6 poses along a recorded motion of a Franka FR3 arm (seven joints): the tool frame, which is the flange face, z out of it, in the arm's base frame.
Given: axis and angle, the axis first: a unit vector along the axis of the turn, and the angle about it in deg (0 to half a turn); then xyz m.
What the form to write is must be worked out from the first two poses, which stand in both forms.
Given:
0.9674 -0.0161 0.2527 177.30 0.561 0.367 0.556
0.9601 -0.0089 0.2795 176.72 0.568 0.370 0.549
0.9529 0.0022 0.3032 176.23 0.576 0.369 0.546
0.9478 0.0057 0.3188 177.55 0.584 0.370 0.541
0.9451 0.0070 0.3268 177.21 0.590 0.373 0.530
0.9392 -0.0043 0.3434 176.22 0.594 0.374 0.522
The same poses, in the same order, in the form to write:
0.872 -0.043 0.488 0.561; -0.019 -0.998 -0.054 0.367; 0.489 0.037 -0.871 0.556; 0 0 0 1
0.844 -0.033 0.536 0.568; -0.001 -0.998 -0.060 0.370; 0.537 0.050 -0.842 0.549; 0 0 0 1
0.816 -0.016 0.577 0.576; 0.024 -0.998 -0.061 0.369; 0.577 0.064 -0.814 0.546; 0 0 0 1
0.797 -0.003 0.604 0.584; 0.024 -0.999 -0.037 0.370; 0.604 0.044 -0.796 0.541; 0 0 0 1
0.786 -0.003 0.618 0.590; 0.029 -0.999 -0.041 0.373; 0.617 0.051 -0.785 0.530; 0 0 0 1
0.764 -0.031 0.644 0.594; 0.015 -0.998 -0.065 0.374; 0.645 0.059 -0.762 0.522; 0 0 0 1

